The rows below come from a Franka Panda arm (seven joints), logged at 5 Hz.
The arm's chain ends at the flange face. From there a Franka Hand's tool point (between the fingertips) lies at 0.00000 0.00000 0.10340 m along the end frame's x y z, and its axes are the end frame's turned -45 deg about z.
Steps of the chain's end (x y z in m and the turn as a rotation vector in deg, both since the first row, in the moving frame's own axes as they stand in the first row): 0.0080, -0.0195, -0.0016, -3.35, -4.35, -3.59; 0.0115, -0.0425, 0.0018, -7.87, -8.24, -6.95
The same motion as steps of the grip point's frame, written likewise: 0.0096, -0.0091, -0.0021, 0.71, -5.44, -3.59; 0.0178, -0.0211, -0.0002, 0.26, -11.39, -6.95
